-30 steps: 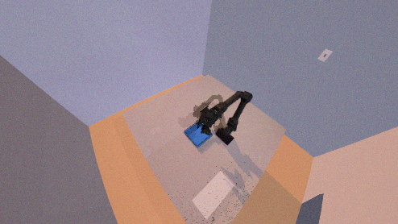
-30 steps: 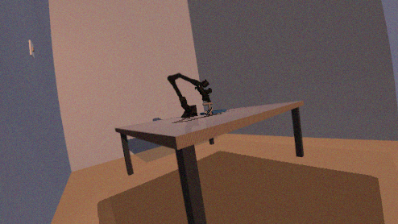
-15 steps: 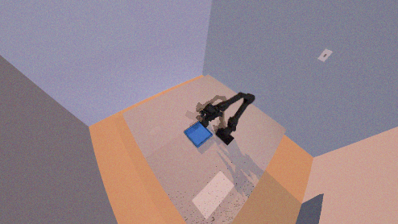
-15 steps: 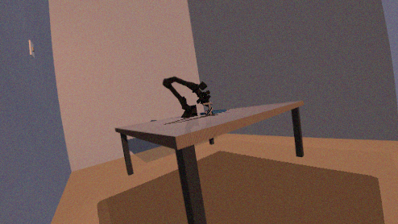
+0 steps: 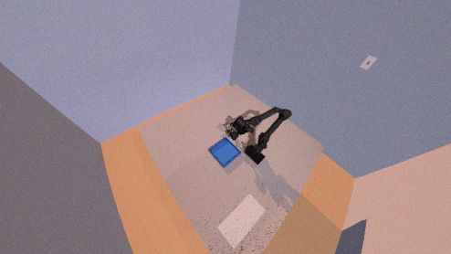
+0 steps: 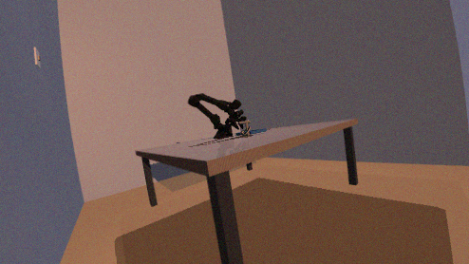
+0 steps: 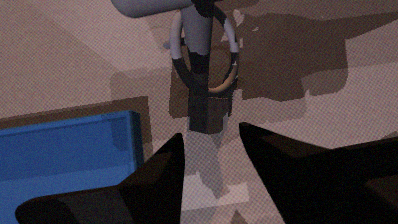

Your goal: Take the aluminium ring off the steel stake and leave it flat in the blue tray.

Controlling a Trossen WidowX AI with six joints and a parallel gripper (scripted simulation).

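The aluminium ring is 60 mm ahead of my gripper tip, 20 mm to the right of it and 20 mm below it. From my gripper tip the other things lie so: blue tray 170 mm to the left, 40 mm below, 40 mm behind.
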